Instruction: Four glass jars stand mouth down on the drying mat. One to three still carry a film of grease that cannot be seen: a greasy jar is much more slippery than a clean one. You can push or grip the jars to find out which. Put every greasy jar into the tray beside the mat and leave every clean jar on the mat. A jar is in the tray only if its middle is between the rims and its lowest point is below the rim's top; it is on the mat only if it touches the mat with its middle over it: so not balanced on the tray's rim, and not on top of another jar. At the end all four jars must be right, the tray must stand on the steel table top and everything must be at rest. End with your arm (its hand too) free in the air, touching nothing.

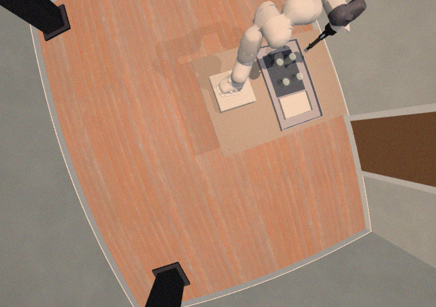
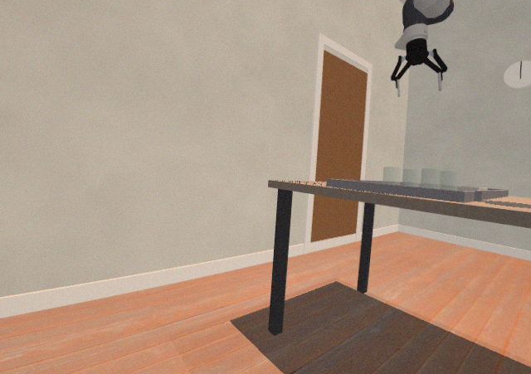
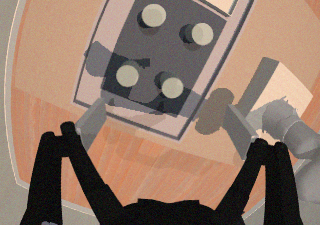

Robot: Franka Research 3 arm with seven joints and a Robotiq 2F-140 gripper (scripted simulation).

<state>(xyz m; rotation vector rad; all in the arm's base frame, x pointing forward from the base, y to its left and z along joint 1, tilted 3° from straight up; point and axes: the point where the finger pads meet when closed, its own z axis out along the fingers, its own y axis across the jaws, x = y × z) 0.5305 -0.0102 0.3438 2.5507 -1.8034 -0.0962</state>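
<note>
The grey drying mat is 41 cm below my hand, 3 cm to the right of it and 2 cm behind it. Also, from my hand: tray: 40 cm below, 35 cm to the right, 4 cm behind.
</note>
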